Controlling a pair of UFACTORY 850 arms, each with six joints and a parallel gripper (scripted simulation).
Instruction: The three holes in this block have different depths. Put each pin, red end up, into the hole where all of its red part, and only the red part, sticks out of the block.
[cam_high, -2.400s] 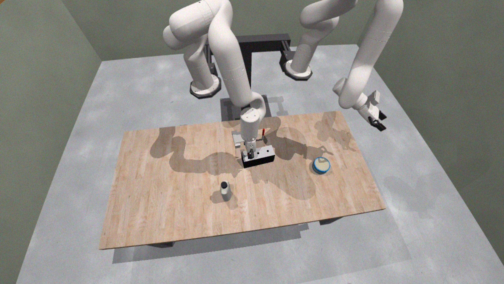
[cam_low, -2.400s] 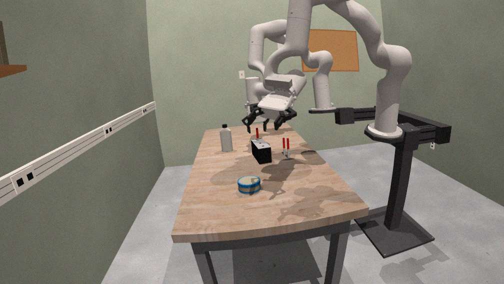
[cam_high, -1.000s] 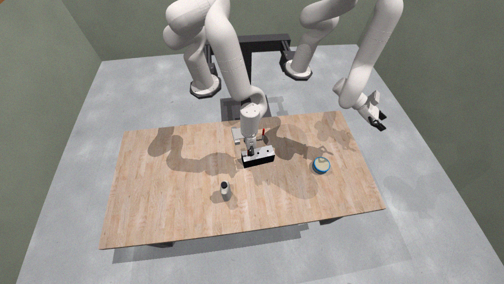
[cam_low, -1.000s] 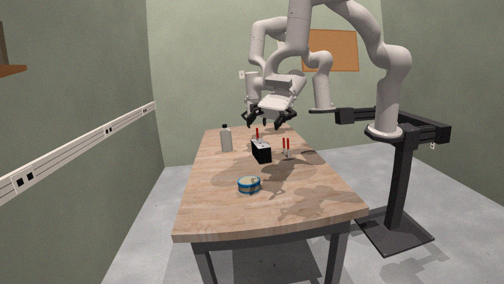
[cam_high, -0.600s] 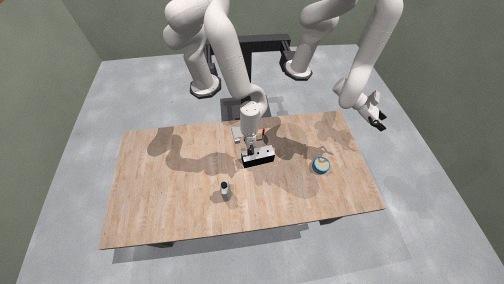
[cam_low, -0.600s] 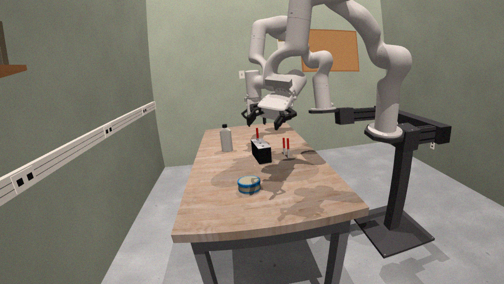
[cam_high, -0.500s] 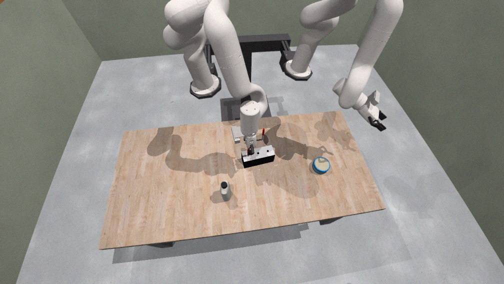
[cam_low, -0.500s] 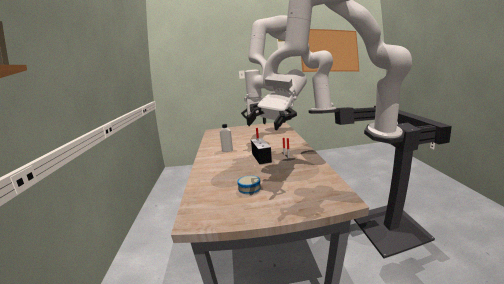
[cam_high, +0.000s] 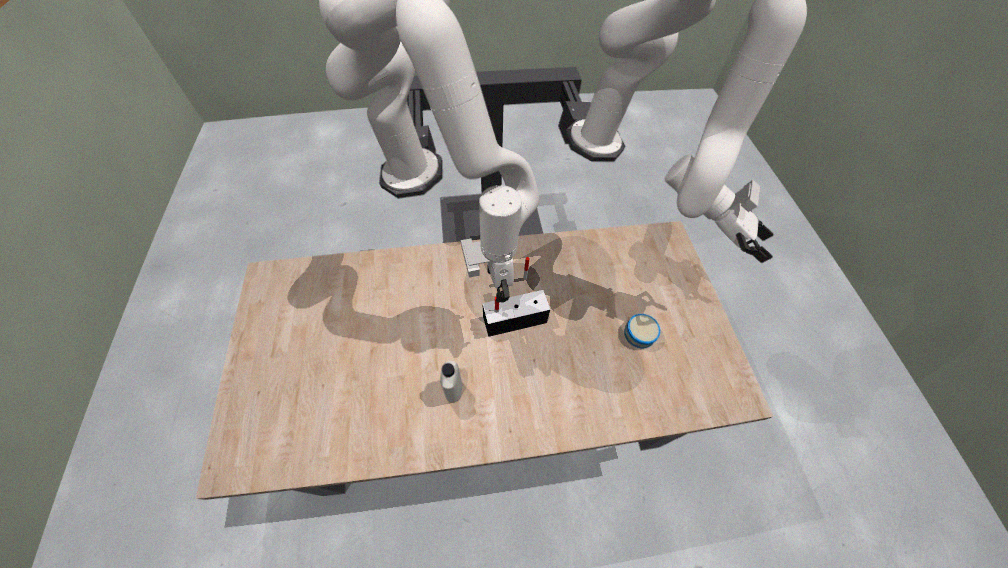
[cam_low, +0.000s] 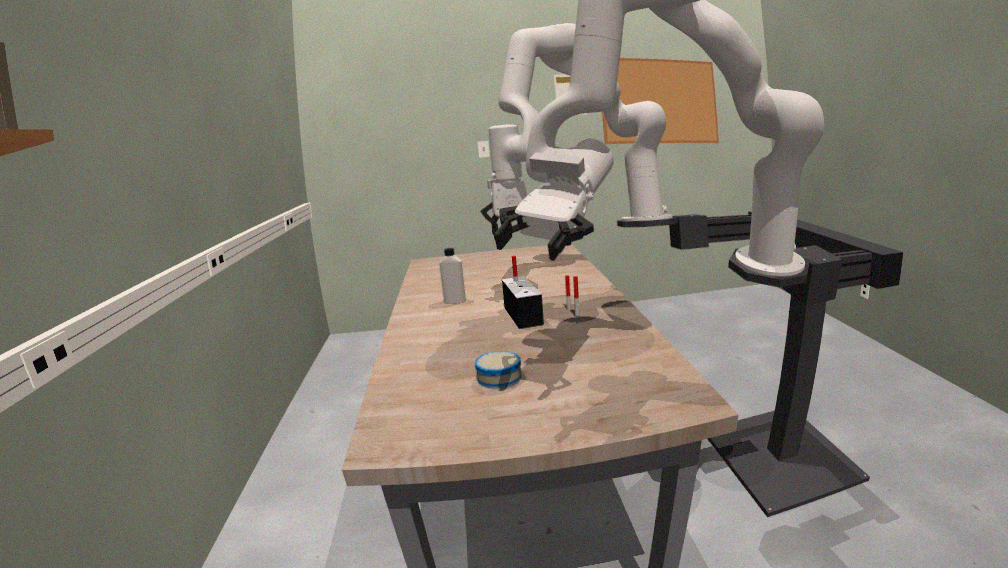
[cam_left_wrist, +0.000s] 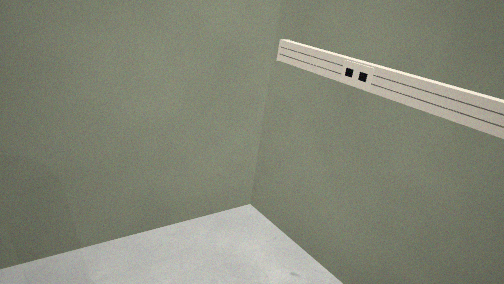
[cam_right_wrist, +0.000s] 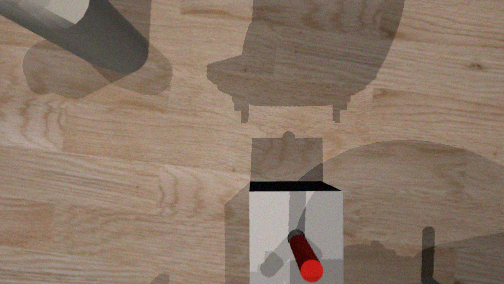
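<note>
Right now my right hand is 6 cm to the right of the black block and 19 cm above it. The rest, counted from my right hand: round blue-rimmed tin (15 cm ahead, 42 cm to the left, 22 cm below); grey bottle (17 cm ahead, 17 cm to the right, 12 cm below).
</note>
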